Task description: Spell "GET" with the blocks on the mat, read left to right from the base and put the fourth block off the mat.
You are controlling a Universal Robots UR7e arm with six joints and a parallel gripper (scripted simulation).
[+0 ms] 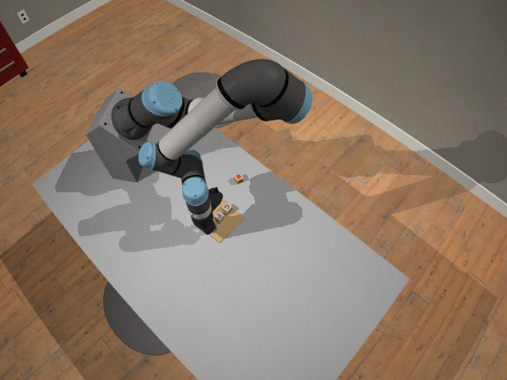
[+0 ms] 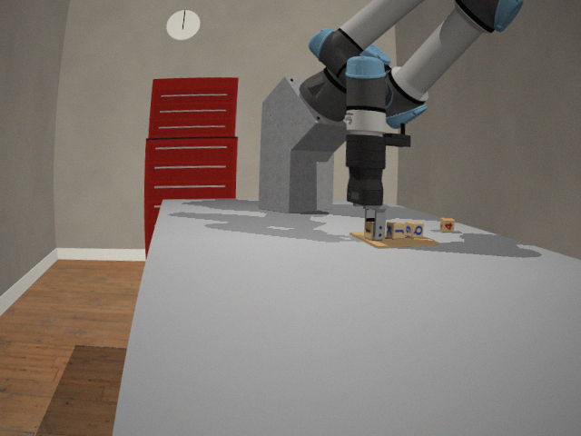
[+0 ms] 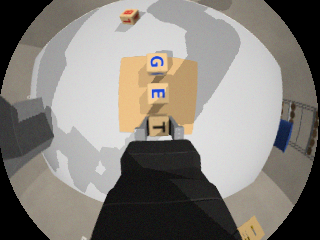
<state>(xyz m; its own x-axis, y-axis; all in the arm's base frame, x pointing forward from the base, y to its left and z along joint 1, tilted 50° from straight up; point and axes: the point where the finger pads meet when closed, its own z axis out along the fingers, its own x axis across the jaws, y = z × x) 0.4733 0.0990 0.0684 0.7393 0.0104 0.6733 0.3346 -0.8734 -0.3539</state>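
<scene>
Right now my hand is 20 mm past the E block and 40 mm to the right of it. Also, from my hand: tan mat: 20 mm behind, 40 mm to the left, 20 mm below.
</scene>
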